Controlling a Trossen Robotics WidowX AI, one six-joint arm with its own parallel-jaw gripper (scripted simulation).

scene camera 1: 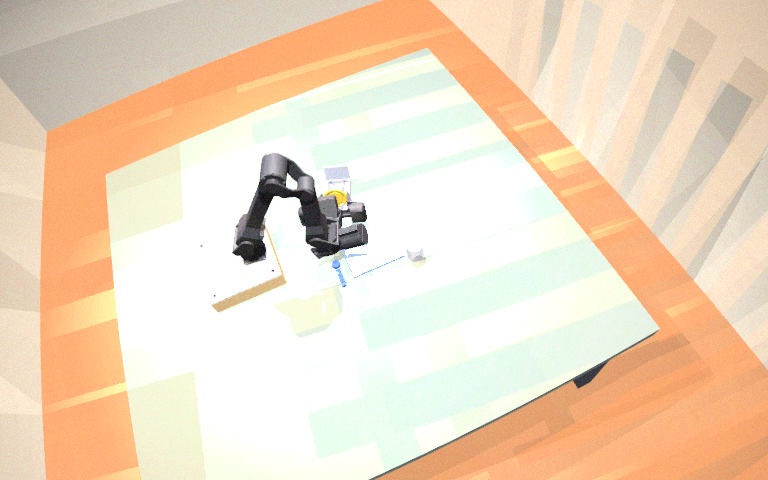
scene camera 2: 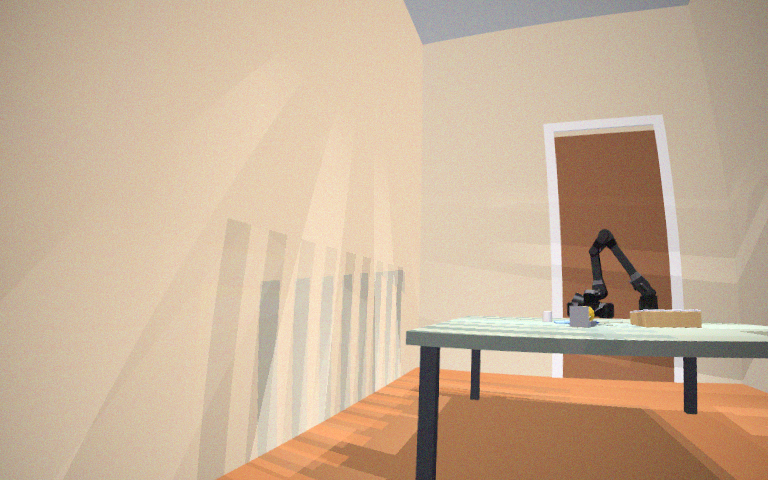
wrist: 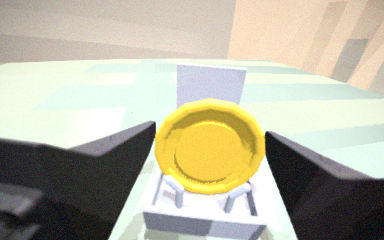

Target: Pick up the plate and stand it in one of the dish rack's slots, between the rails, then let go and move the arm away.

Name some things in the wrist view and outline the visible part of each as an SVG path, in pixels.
My gripper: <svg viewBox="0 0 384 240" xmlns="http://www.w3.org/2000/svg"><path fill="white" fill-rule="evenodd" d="M265 132L265 155L268 167L277 185L277 190L282 198L297 240L384 240L384 178L373 178L368 174L364 174L343 163L338 163L323 154L319 154L296 141L283 137L274 131ZM156 121L149 120L106 137L91 140L70 148L0 137L0 240L109 240L114 226L128 201L129 194L151 151L156 135Z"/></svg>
A yellow plate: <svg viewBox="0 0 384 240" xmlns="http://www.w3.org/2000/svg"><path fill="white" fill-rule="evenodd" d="M186 103L165 118L155 135L154 156L160 172L165 176L174 177L183 186L184 190L205 195L227 193L246 183L258 171L265 155L264 133L254 117L232 102L205 99Z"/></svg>
